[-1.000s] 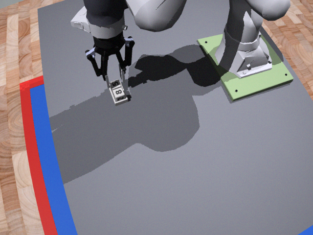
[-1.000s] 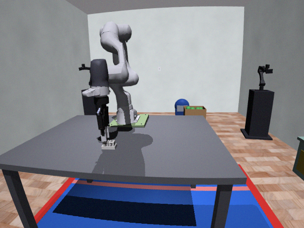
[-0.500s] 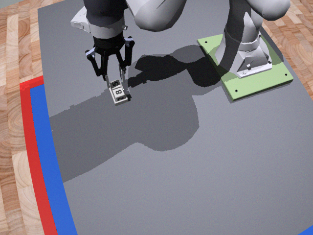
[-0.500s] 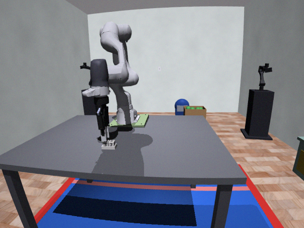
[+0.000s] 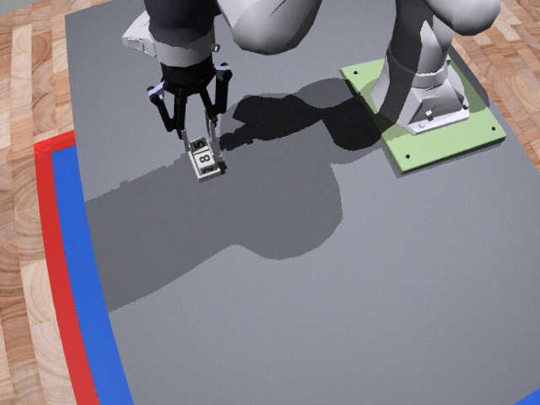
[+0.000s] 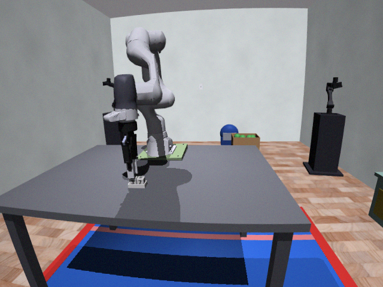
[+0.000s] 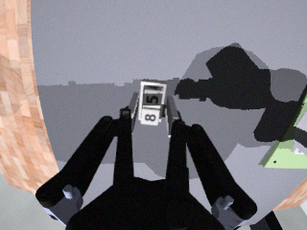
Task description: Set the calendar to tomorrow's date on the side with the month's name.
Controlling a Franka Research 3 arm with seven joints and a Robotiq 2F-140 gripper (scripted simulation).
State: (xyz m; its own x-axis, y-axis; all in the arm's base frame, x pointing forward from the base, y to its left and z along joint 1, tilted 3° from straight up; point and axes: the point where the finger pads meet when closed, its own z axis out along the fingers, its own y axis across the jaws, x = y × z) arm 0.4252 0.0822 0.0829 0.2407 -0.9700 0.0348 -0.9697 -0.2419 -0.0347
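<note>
My gripper is now 7 cm above the tray and 2 cm to the right of it.
</note>
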